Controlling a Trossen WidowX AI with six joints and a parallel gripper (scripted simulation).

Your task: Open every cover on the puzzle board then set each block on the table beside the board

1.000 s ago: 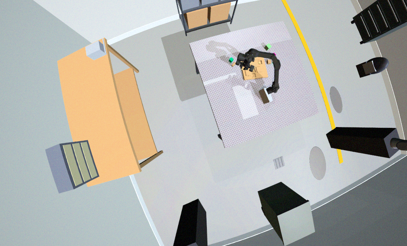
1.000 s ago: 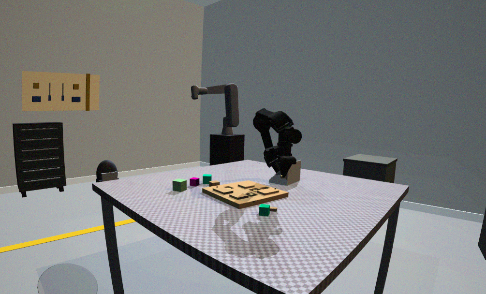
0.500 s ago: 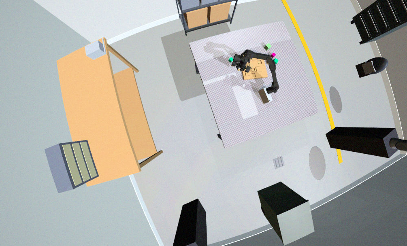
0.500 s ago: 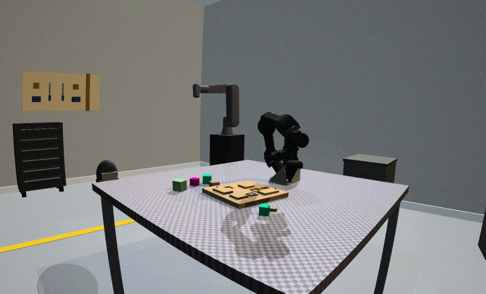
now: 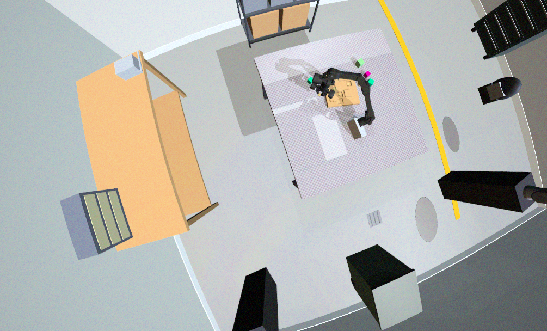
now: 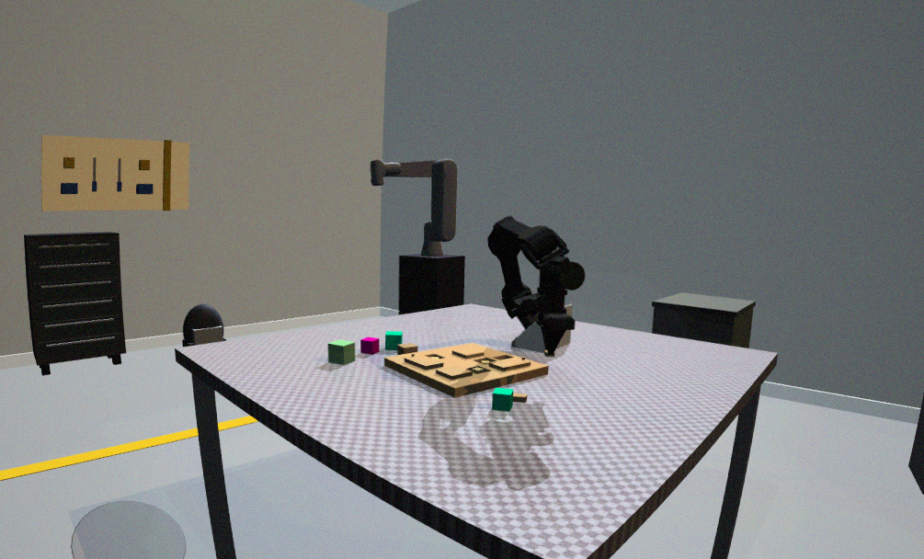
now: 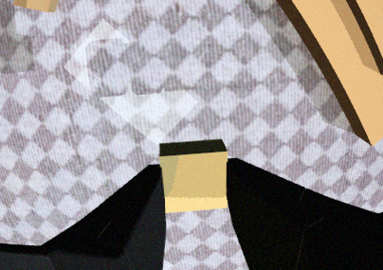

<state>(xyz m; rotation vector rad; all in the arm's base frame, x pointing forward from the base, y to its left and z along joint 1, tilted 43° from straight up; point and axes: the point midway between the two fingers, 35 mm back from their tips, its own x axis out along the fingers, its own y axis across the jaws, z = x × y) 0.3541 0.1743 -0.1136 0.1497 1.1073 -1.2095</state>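
The puzzle board lies 220 mm to the right of my gripper tip and 60 mm below it. From my gripper tip the other things lie so: magenta block: 540 mm to the right, 70 mm below, 10 mm ahead; then light green block: 530 mm to the right, 130 mm ahead, 60 mm below.
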